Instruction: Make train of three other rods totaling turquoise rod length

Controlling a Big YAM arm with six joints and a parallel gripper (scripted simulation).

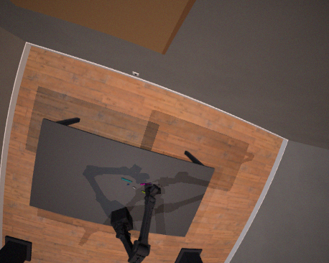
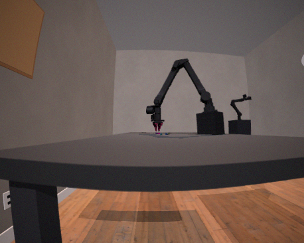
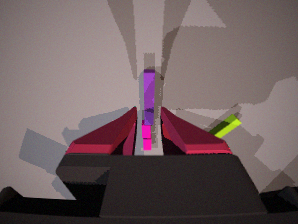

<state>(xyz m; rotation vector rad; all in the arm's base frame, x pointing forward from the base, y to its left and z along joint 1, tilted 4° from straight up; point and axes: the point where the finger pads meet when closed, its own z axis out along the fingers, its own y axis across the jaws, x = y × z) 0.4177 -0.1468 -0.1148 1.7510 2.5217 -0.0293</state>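
My gripper is now 2 cm above the purple rod. The rest, counted from my hand: blue rod: 5 cm behind, 18 cm to the left, 2 cm below; then lime rod: 10 cm behind, 1 cm to the left, 2 cm below; then grey rod: 7 cm behind, 12 cm to the left, 2 cm below.
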